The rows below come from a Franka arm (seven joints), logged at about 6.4 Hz.
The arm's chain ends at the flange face. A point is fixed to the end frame.
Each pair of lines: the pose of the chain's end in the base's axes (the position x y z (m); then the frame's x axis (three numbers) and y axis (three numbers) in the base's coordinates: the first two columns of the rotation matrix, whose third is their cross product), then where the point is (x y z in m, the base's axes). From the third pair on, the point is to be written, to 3 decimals.
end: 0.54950 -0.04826 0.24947 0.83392 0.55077 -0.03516 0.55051 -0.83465 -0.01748
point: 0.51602 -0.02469 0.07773
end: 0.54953 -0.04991 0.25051 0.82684 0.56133 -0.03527 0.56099 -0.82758 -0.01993
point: 0.51550 -0.02643 0.07887
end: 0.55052 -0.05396 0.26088 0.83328 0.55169 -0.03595 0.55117 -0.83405 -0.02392
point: 0.516 -0.030 0.089
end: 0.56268 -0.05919 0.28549 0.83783 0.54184 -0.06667 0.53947 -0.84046 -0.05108
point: 0.522 -0.033 0.116
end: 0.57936 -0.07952 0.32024 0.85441 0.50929 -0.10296 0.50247 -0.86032 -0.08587
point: 0.531 -0.050 0.153
